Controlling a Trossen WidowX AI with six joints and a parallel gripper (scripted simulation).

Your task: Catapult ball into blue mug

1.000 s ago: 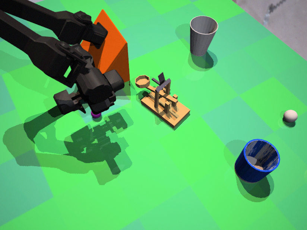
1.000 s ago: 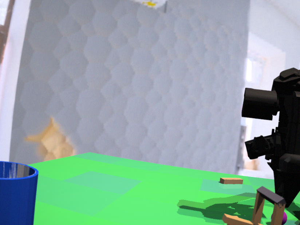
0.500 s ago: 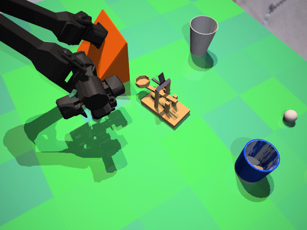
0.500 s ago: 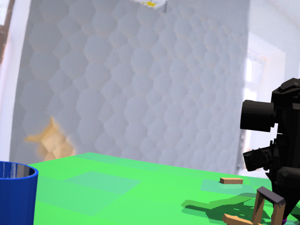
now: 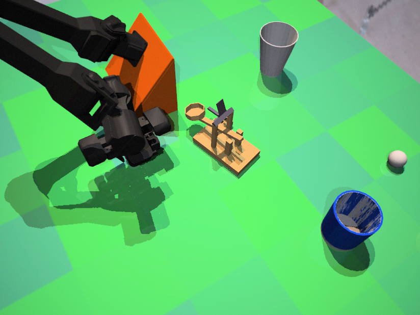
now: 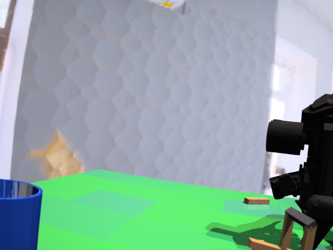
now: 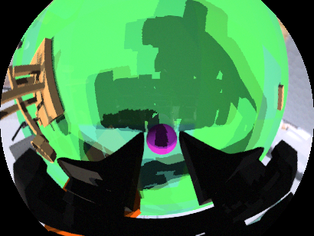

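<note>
The wooden catapult is 200 mm to the left of my gripper tip, 60 mm ahead of it and 40 mm above it. From my gripper tip the other things lie so: purple ball 10 mm above; grey cup 460 mm to the left, 50 mm behind, 20 mm above; small wooden block 360 mm to the right, 60 mm ahead.
</note>
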